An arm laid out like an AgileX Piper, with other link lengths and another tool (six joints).
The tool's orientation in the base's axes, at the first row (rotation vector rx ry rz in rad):
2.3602, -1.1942, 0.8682
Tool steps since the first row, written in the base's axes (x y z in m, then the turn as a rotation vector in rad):
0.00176, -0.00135, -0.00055, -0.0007, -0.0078, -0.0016
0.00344, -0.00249, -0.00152, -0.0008, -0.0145, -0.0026
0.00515, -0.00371, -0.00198, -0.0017, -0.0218, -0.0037
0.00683, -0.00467, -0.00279, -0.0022, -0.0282, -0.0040
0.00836, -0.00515, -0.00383, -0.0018, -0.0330, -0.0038
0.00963, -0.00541, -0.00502, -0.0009, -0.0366, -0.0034
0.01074, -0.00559, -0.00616, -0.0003, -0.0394, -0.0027
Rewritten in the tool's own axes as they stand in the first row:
0.00124, -0.00067, 0.00180, 0.0033, 0.0050, 0.0053
0.00204, -0.00141, 0.00377, 0.0065, 0.0090, 0.0097
0.00324, -0.00211, 0.00541, 0.0098, 0.0139, 0.0143
0.00404, -0.00295, 0.00716, 0.0131, 0.0180, 0.0179
0.00433, -0.00396, 0.00875, 0.0163, 0.0205, 0.0205
0.00428, -0.00488, 0.01025, 0.0191, 0.0218, 0.0226
0.00414, -0.00572, 0.01160, 0.0215, 0.0230, 0.0238

